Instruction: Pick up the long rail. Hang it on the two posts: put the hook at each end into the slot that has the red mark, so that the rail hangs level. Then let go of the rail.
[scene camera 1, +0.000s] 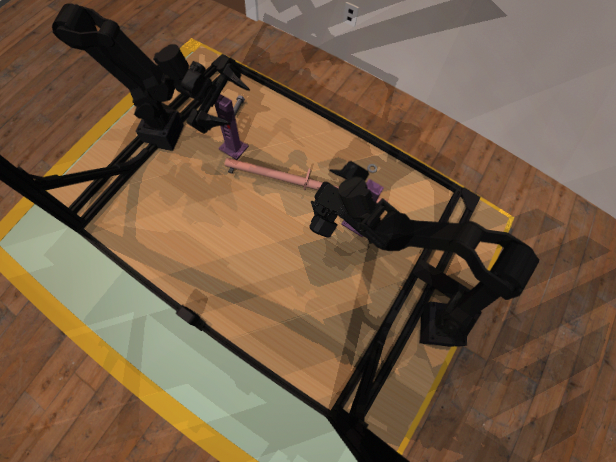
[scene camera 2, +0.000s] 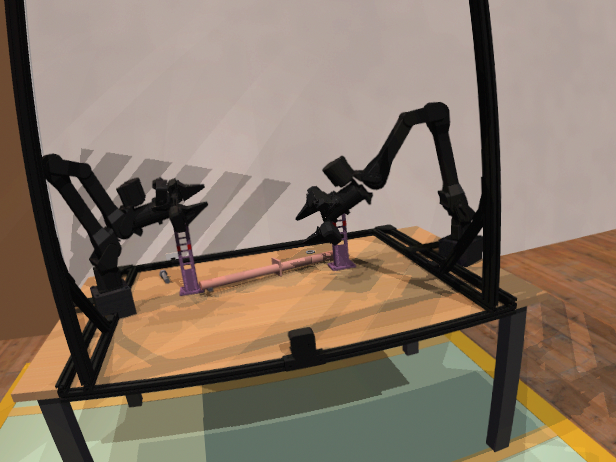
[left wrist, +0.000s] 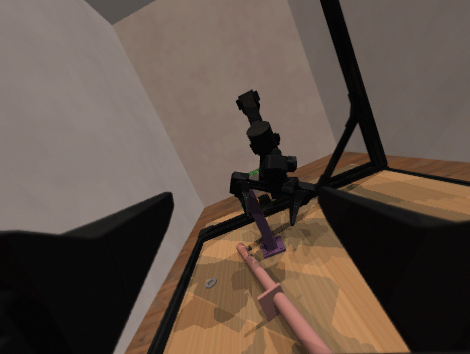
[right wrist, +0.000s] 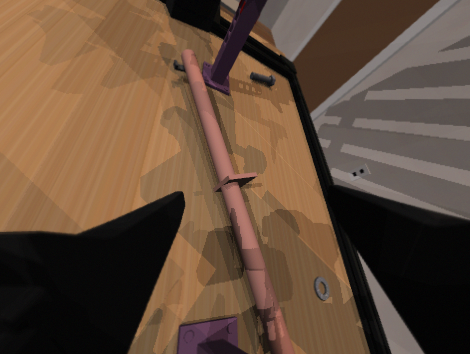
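The long pink rail lies on the table between two purple posts, with a square plate around its middle. A small dark hook shows at its left end. The left post and right post stand upright; red marks show on both in scene camera 2. My left gripper is open and empty near the left post's top. My right gripper is open and empty above the rail's right part, partly hiding the right post.
A grey bolt lies behind the left post. A grey ring lies behind the rail's right part. A black frame surrounds the table, with a black box on its front bar.
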